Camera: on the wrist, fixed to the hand. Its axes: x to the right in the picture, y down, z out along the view.
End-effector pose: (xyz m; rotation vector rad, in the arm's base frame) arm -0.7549 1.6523 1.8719 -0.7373 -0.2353 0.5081
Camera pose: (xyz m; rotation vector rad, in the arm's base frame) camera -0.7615 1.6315 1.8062 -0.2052 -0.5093 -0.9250
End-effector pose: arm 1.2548 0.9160 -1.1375 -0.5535 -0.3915 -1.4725
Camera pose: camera 1.2832 0.8988 -1.1983 0.1640 -0.9646 -2.7991
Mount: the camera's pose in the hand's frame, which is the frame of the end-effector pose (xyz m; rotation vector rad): -0.0183 0.0348 -0.0570 0.2396 0.1348 -1.5011
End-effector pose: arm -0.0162 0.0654 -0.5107 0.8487 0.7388 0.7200
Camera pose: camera -0.0806 0.0893 -0.5022 0.2561 1.3191 -0.6727
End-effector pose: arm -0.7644 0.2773 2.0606 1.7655 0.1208 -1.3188
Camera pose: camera -0.7121 0.3040 2.0973 -1.6516 -1.4351 1.9123
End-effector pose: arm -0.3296 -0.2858 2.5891 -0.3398 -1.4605 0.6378
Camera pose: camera -0.2802 -0.2597 2.5482 0.8552 -1.0981 -0.4357
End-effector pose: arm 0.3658 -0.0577 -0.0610 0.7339 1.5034 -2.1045
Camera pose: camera 0.4109 -0.0132 -0.0889 0.2690 -1.2683 1.8735
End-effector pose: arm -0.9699 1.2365 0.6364 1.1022 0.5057 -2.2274
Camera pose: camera -0.9051 1.2490 0.6155 -0.6392 -0.8728 2.0233
